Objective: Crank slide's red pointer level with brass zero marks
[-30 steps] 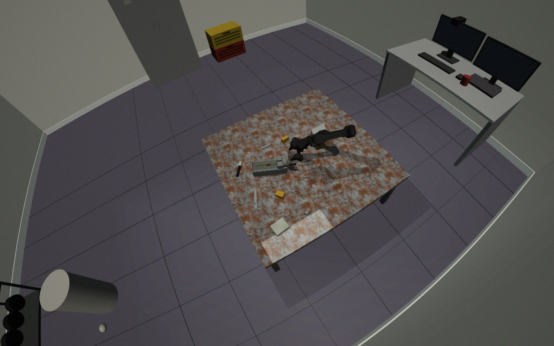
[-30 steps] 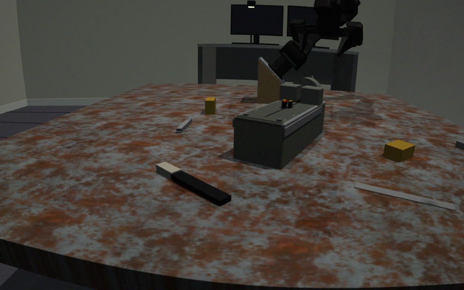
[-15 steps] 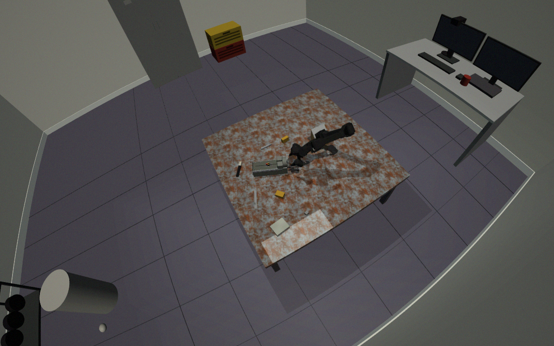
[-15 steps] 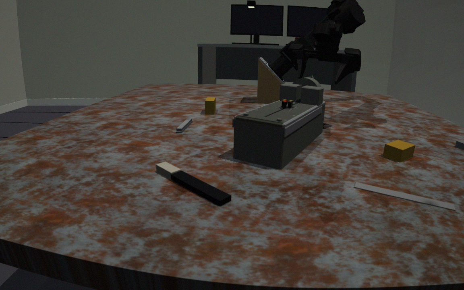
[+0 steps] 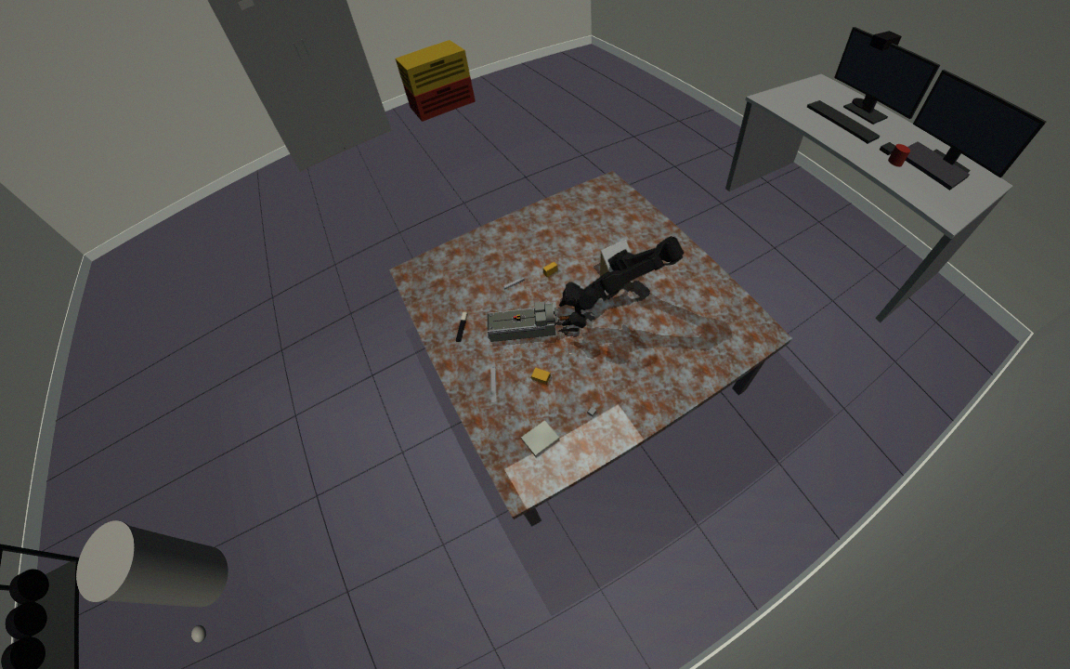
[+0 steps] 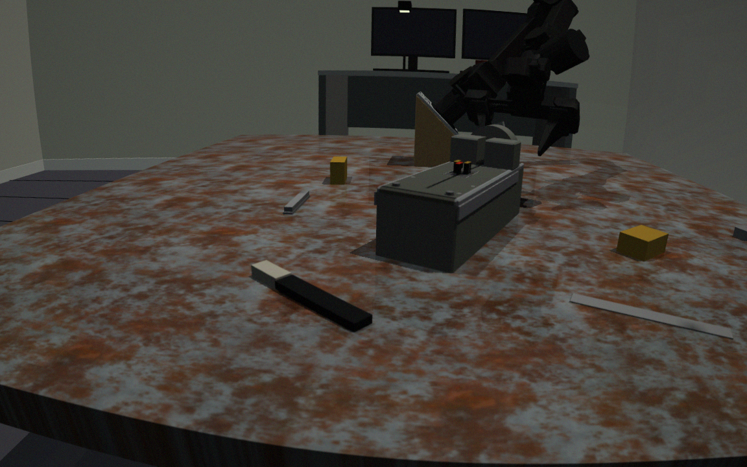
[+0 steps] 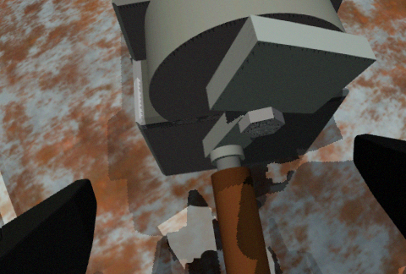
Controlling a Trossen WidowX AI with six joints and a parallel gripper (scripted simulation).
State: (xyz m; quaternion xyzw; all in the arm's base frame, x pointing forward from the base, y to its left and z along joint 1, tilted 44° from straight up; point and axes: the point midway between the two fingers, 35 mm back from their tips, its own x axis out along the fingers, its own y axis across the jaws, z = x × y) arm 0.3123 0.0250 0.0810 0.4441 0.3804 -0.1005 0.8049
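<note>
Now: gripper tip 2 cm past the brown crank handle, 2 cm above it and 1 cm to the right of it. From my gripper tip the other things lie so: red pointer: 14 cm ahead, 10 cm to the right; small grey bar: 32 cm to the right, 8 cm below, 3 cm ahead; grey strip: 36 cm ahead, 9 cm below, 5 cm to the left.
</note>
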